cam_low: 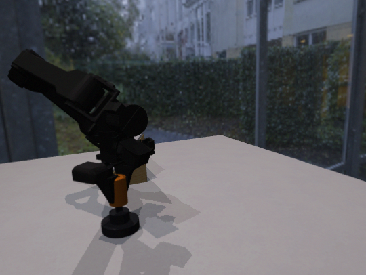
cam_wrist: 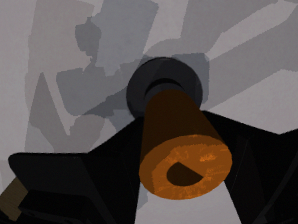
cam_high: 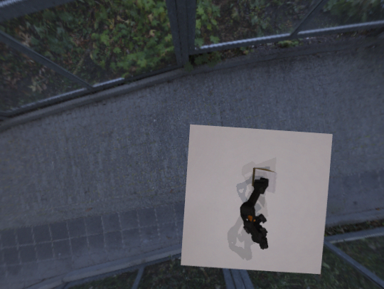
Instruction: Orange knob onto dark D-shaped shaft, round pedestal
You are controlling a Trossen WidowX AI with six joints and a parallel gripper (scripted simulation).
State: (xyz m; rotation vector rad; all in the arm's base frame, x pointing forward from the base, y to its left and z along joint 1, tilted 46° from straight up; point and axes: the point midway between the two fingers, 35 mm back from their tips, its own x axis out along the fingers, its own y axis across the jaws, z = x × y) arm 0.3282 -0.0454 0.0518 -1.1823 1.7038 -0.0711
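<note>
Now: gripper tip 2 cm below the orange knob. From my gripper tip the other things lie so: dark round pedestal (4 cm below).
</note>
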